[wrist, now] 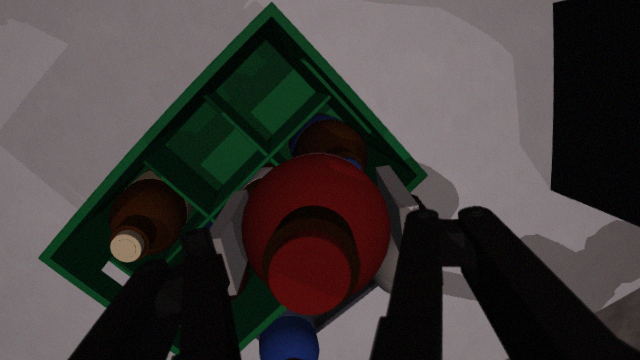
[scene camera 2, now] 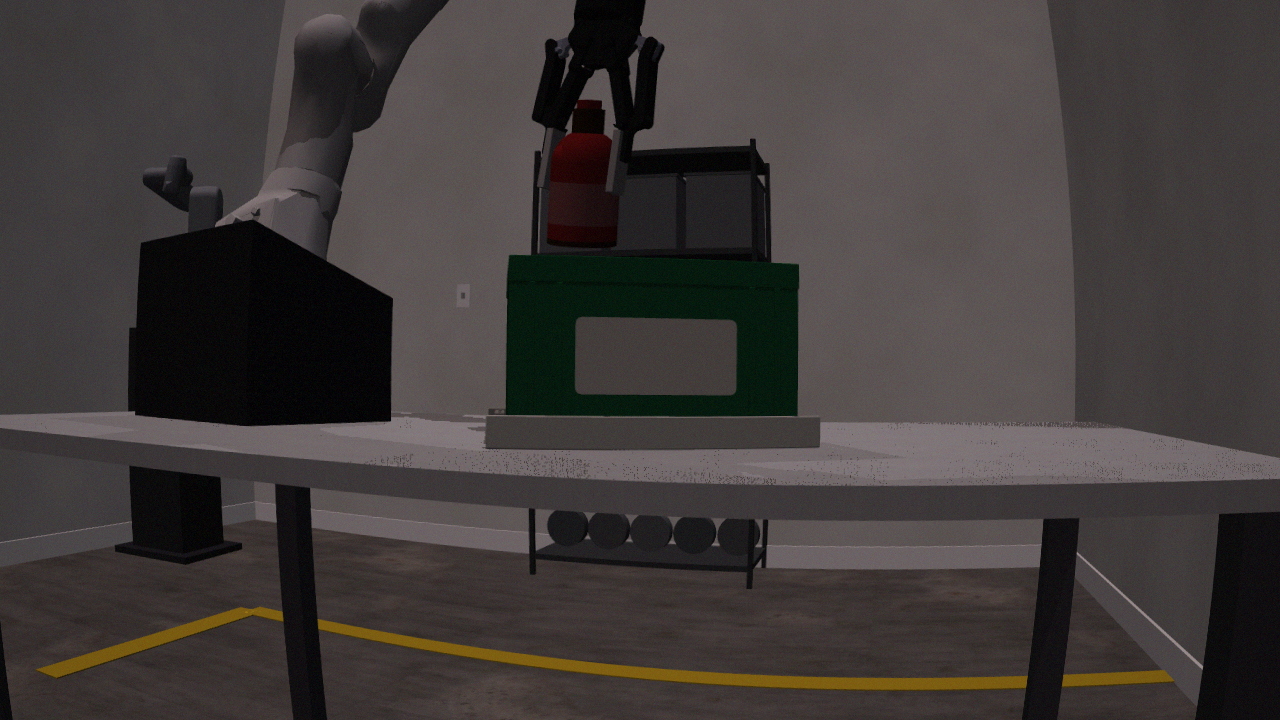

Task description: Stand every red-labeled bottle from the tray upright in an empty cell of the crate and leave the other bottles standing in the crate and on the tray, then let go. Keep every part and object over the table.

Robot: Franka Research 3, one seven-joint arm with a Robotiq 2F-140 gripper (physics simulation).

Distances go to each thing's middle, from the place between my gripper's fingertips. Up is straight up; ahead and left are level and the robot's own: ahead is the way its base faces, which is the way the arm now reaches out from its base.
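Scene:
Red-labeled bottle (scene camera 2: 581, 214): my hand 2 cm below it, 1 cm to the right of it. Pale strip (scene camera 2: 502, 431), from my hand: 10 cm ahead, 8 cm to the right, 24 cm below.

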